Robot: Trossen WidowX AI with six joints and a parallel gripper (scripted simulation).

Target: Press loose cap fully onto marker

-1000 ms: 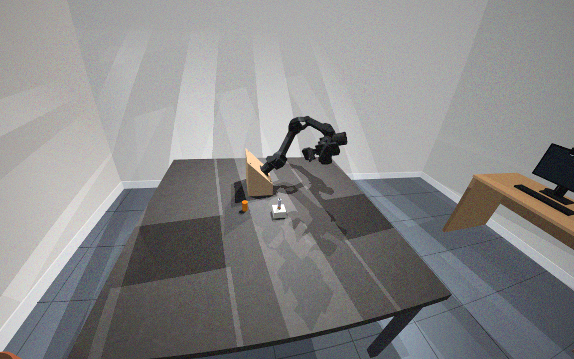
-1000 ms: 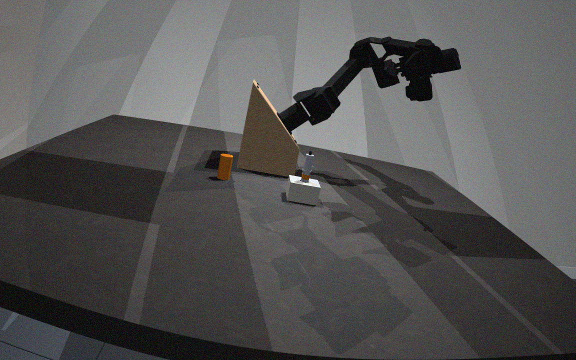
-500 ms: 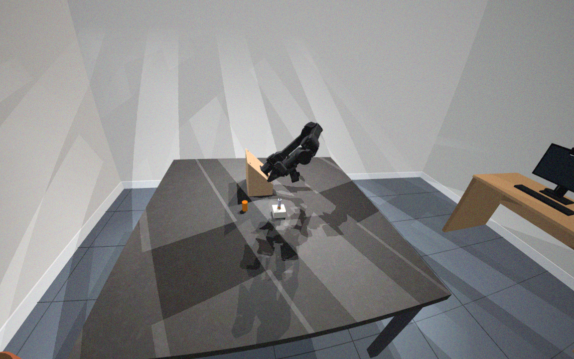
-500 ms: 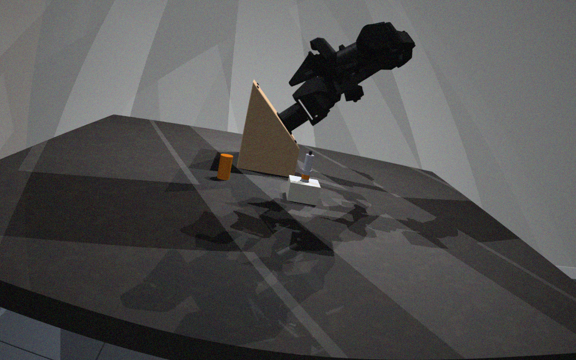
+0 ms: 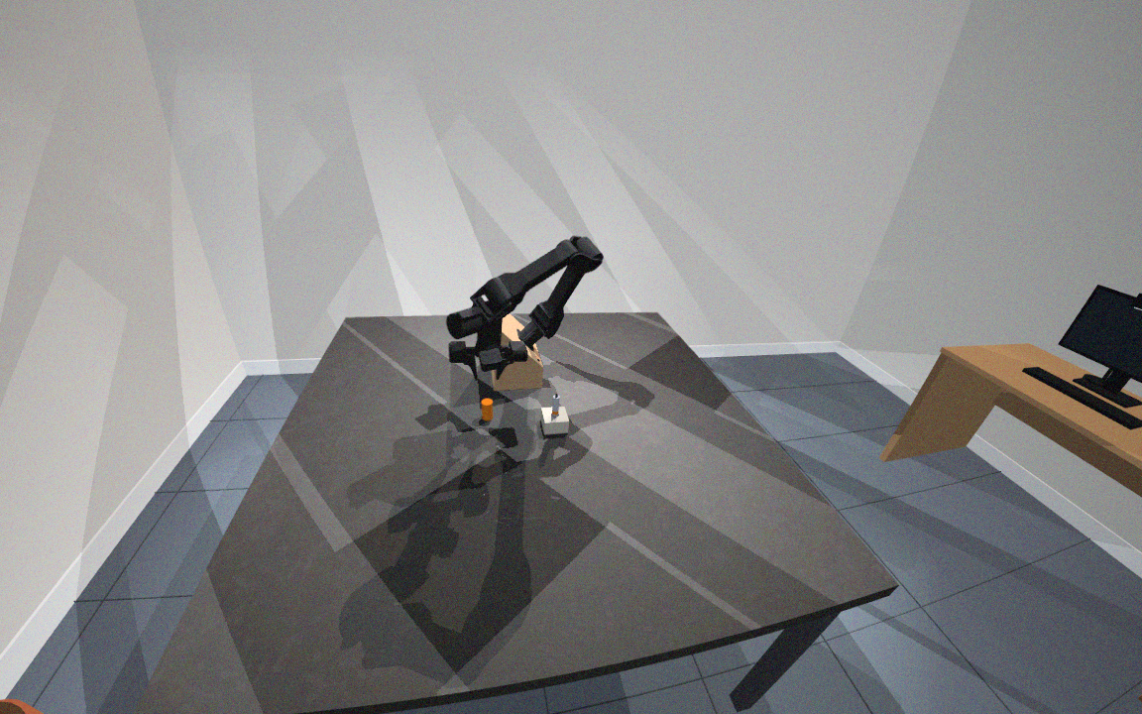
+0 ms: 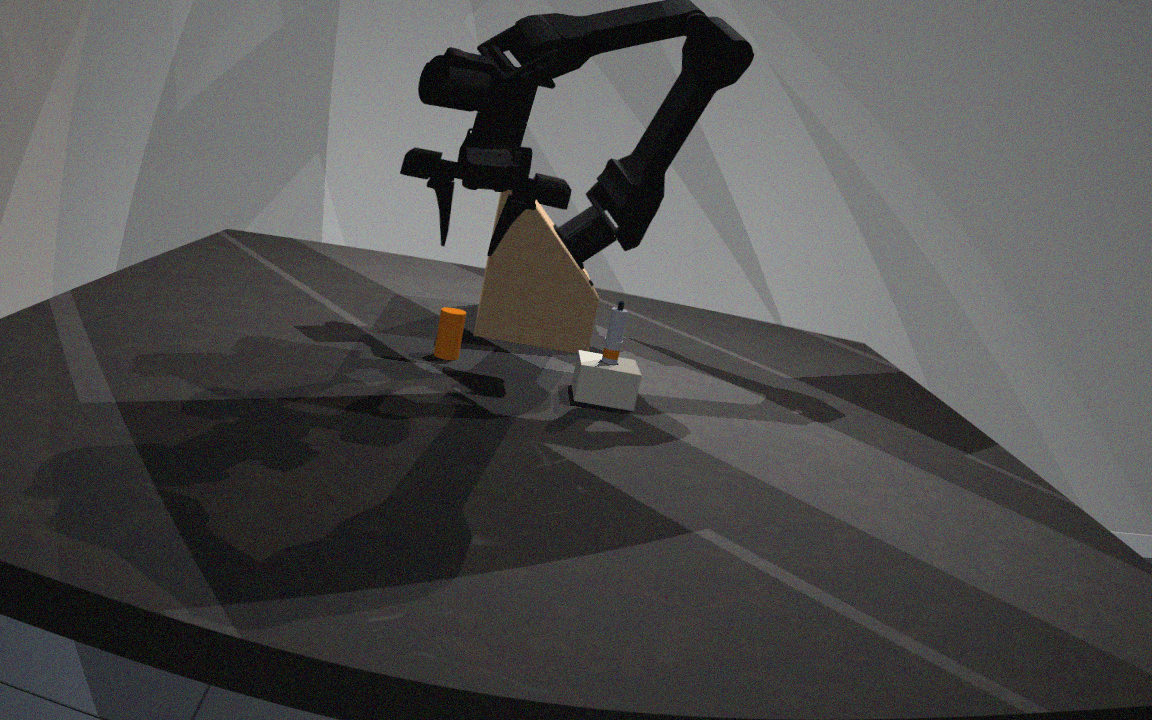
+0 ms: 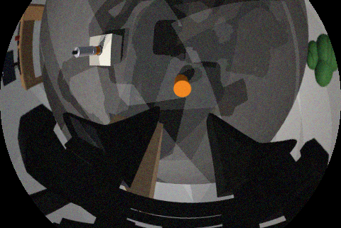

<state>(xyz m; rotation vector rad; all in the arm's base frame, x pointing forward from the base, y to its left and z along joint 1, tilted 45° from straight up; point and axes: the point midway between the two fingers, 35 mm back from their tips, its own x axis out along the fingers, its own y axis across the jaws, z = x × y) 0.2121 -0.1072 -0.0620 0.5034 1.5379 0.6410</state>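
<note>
Right now my gripper tip is 90 mm above the orange cap. Round my gripper tip: white holder block: 60 mm ahead, 170 mm to the left, 100 mm below.
</note>
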